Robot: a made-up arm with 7 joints. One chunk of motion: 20 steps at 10 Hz.
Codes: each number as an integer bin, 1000 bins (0 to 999) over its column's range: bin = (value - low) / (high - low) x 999, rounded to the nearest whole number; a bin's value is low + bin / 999 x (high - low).
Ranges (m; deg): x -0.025..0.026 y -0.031..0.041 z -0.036..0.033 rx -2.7..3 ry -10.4..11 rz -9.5..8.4
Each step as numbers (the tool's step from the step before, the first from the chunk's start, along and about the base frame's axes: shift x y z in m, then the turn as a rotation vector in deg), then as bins.
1 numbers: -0.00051 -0.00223 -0.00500 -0.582 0.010 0.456
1 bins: 480 399 449 371 486 556
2 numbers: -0.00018 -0.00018 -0.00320 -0.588 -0.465 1.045
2 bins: 486 428 475 370 464 589
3 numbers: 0.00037 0.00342 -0.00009 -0.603 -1.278 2.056
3 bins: 497 478 520 368 426 645
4 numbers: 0.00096 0.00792 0.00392 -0.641 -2.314 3.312
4 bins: 509 540 578 361 377 715
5 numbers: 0.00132 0.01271 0.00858 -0.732 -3.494 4.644
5 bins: 516 606 645 345 322 789
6 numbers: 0.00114 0.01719 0.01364 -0.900 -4.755 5.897
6 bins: 512 669 719 315 264 859
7 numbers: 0.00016 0.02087 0.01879 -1.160 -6.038 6.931
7 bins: 493 720 793 270 204 917
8 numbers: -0.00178 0.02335 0.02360 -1.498 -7.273 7.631
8 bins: 455 754 863 211 146 956
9 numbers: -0.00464 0.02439 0.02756 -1.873 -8.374 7.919
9 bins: 399 769 920 145 95 972
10 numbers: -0.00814 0.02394 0.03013 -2.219 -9.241 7.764
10 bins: 330 762 957 84 54 964
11 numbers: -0.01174 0.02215 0.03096 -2.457 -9.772 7.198
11 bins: 260 737 969 43 29 932
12 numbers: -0.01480 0.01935 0.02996 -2.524 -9.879 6.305
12 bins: 200 699 955 31 24 882
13 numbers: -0.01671 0.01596 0.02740 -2.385 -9.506 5.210
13 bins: 162 652 918 55 42 821
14 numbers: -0.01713 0.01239 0.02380 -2.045 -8.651 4.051
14 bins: 154 602 866 115 82 756
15 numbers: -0.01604 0.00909 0.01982 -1.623 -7.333 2.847
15 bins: 176 556 808 189 143 689
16 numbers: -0.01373 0.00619 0.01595 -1.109 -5.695 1.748
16 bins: 221 516 752 279 220 628
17 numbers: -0.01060 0.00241 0.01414 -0.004 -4.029 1.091
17 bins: 282 464 726 473 297 591
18 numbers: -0.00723 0.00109 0.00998 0.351 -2.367 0.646
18 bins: 348 445 666 535 375 566
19 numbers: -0.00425 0.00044 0.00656 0.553 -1.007 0.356
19 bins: 406 436 616 570 438 550
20 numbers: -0.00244 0.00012 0.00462 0.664 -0.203 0.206
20 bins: 442 432 588 590 476 542
